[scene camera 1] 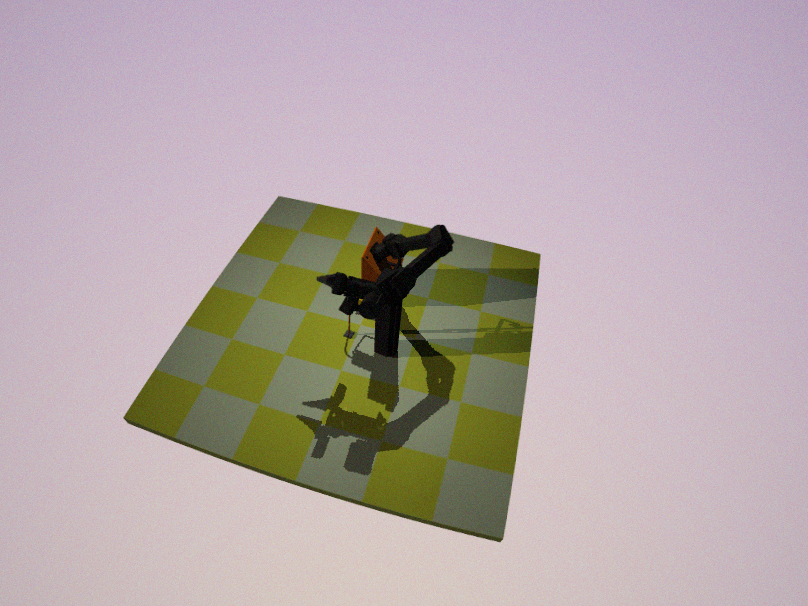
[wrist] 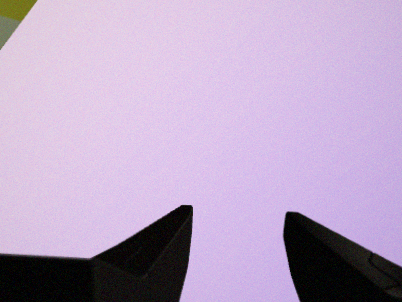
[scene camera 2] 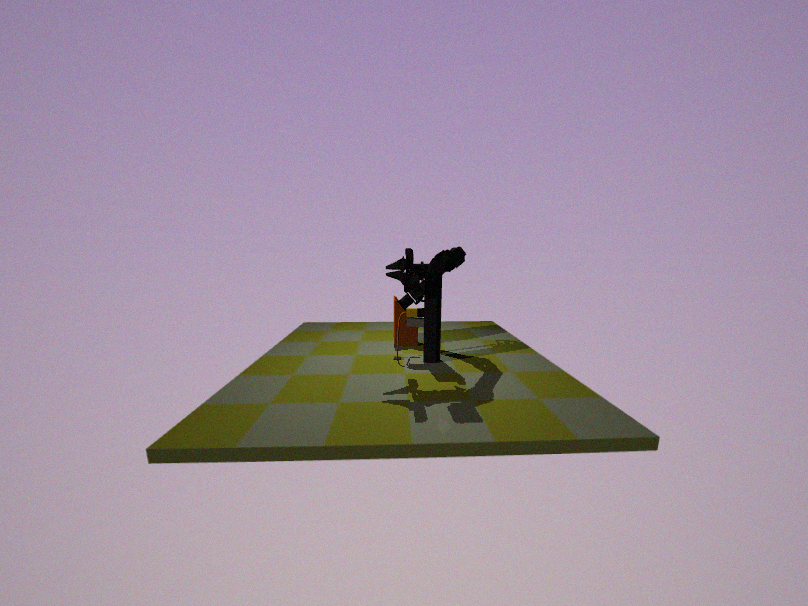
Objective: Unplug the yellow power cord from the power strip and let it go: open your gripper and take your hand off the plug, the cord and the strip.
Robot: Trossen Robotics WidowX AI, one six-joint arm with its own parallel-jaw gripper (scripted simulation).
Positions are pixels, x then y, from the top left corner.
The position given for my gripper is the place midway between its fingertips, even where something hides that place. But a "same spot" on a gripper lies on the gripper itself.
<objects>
My gripper shows in scene camera 1, in the wrist view (237, 220) and in scene camera 2. The same spot on my gripper: (scene camera 2: 400, 265) is (scene camera 1: 332, 282).
</objects>
